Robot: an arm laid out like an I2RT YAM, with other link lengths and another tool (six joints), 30 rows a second.
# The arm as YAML. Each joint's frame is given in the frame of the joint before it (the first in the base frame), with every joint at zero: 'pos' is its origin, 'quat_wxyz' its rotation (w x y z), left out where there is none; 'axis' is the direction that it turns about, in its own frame. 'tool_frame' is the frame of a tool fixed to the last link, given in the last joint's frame.
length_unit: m
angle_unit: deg
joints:
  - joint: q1
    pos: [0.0, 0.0, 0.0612]
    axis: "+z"
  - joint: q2
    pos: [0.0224, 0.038, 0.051]
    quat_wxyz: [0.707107, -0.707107, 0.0, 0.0]
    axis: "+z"
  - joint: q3
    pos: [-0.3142, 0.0, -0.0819]
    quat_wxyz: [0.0, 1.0, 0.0, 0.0]
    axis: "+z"
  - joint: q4
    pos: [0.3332, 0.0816, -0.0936]
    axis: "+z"
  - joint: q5
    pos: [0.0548, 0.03, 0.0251]
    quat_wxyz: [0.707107, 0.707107, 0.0, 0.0]
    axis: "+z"
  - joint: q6
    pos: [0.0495, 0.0, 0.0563]
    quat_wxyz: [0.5, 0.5, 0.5, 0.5]
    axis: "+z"
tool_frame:
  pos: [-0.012, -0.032, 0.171]
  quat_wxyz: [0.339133, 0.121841, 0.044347, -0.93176]
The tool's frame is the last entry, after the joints.
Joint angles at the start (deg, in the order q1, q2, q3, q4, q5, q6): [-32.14 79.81 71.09 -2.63 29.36 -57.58]
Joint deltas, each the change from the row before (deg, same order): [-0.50 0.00 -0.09 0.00 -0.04 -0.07]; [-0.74 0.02 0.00 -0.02 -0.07 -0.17]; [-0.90 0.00 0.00 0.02 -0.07 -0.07]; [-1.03 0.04 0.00 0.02 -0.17 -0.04]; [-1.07 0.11 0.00 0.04 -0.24 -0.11]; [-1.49 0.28 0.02 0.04 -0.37 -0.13]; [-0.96 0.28 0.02 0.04 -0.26 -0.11]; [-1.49 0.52 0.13 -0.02 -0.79 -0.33]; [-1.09 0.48 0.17 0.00 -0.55 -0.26]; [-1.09 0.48 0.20 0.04 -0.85 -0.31]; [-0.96 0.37 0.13 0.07 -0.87 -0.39]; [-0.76 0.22 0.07 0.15 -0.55 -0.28]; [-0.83 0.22 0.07 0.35 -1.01 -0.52]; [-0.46 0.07 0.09 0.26 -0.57 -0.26]
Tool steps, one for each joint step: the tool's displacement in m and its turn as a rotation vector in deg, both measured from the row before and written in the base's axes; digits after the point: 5 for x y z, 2 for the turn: [-0.00296 -0.00376 -0.00099 0.02 0.13 -0.45]; [-0.00427 -0.00557 -0.00040 -0.04 0.17 -0.64]; [-0.00539 -0.00672 0.00003 -0.03 0.04 -0.82]; [-0.00585 -0.00751 -0.00036 0.02 0.03 -0.86]; [-0.00574 -0.00775 -0.00099 0.03 0.13 -0.82]; [-0.00766 -0.01093 -0.00244 0.14 0.25 -1.10]; [-0.00465 -0.00721 -0.00241 0.14 0.24 -0.69]; [-0.00592 -0.01052 -0.00411 0.27 0.51 -0.66]; [-0.00422 -0.00804 -0.00314 0.20 0.39 -0.50]; [-0.00333 -0.00746 -0.00277 0.19 0.34 -0.20]; [-0.00284 -0.00613 -0.00237 0.12 0.35 -0.03]; [-0.00296 -0.00496 -0.00104 -0.01 0.17 -0.17]; [-0.00183 -0.00468 -0.00038 -0.16 0.17 0.26]; [-0.00107 -0.00251 0.00116 -0.20 -0.05 0.15]
